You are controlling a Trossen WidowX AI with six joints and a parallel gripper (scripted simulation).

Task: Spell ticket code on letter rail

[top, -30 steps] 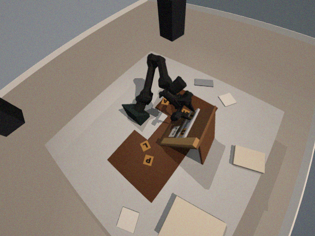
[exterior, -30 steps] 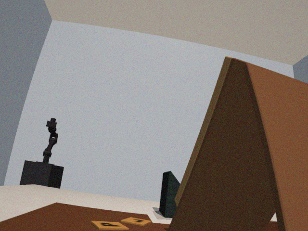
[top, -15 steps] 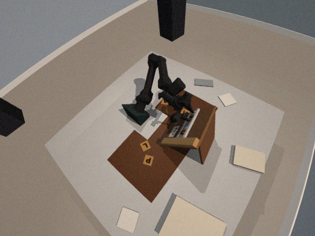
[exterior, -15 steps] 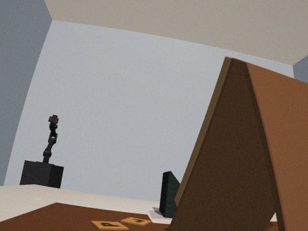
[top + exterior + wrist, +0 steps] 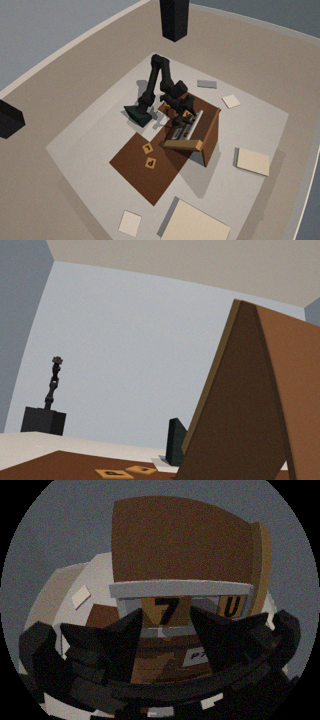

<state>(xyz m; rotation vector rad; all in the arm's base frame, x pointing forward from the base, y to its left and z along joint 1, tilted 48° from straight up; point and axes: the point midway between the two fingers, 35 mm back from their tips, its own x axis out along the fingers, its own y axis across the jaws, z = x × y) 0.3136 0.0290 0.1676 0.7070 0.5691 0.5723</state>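
My gripper tip is now 9 cm to the left of the white ticket, 9 cm above it and 3 cm past it. The rest, counted from my gripper tip: letter tile right at my gripper tip; brown mat 18 cm below, 13 cm behind, 12 cm to the right; grey slab 42 cm to the left, 19 cm behind, 18 cm below.
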